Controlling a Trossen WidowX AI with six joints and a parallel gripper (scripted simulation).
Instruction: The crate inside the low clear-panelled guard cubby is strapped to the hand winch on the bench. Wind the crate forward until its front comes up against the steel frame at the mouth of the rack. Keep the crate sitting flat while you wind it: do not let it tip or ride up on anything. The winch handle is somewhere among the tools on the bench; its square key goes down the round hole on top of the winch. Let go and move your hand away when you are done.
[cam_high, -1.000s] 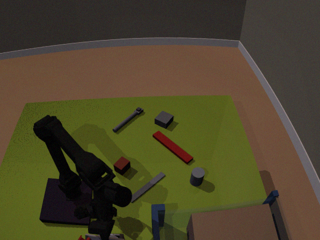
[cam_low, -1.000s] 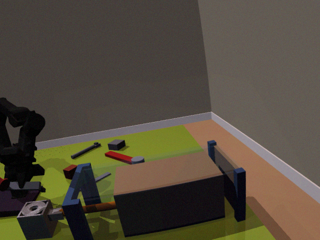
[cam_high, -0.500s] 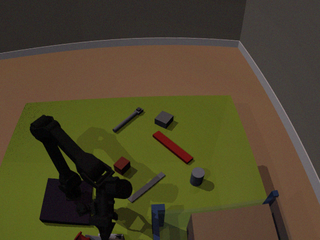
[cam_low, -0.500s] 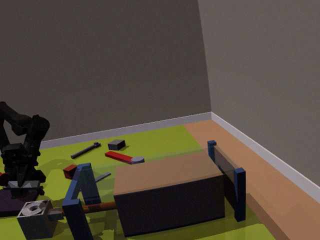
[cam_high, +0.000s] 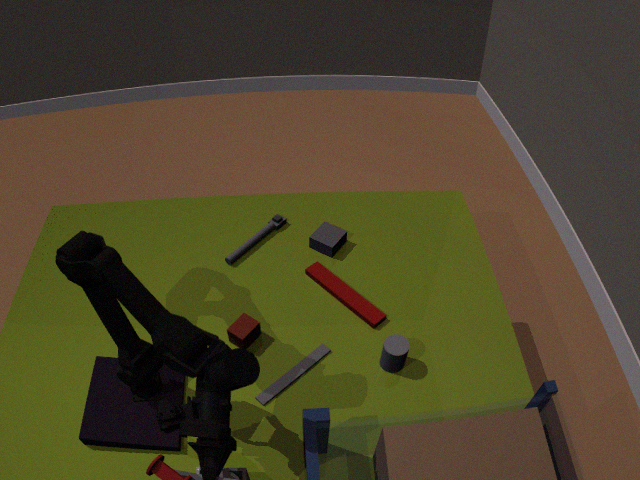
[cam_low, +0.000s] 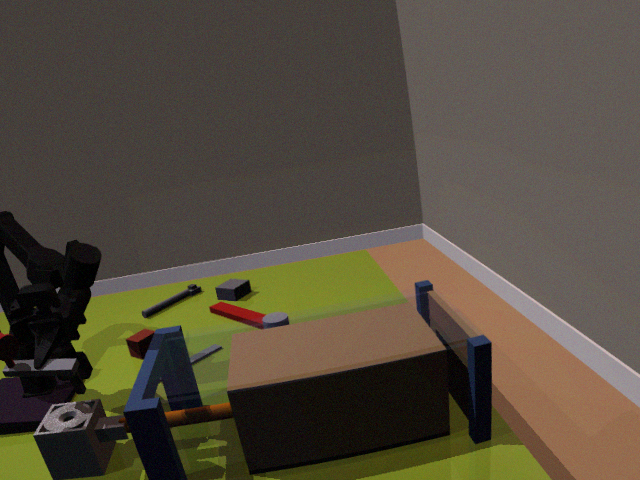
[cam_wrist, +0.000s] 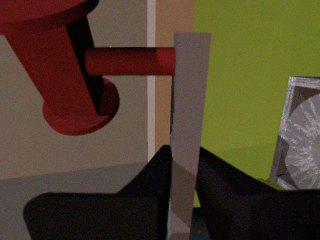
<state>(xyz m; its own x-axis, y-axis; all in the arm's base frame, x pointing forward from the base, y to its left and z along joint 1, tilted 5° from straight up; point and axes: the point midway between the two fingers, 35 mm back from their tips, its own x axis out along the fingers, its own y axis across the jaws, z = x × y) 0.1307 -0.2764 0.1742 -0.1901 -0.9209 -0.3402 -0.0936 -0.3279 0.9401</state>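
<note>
Right now my gripper tip is 5 cm past the red crank grip, 1 cm to the right of it and 4 cm below it. The rest, counted from my gripper tip: winch handle (1 cm behind, 1 cm to the left, 1 cm above); blue steel frame (17 cm ahead, 8 cm below); grey winch (1 cm behind, 2 cm to the left, 15 cm below).
</note>
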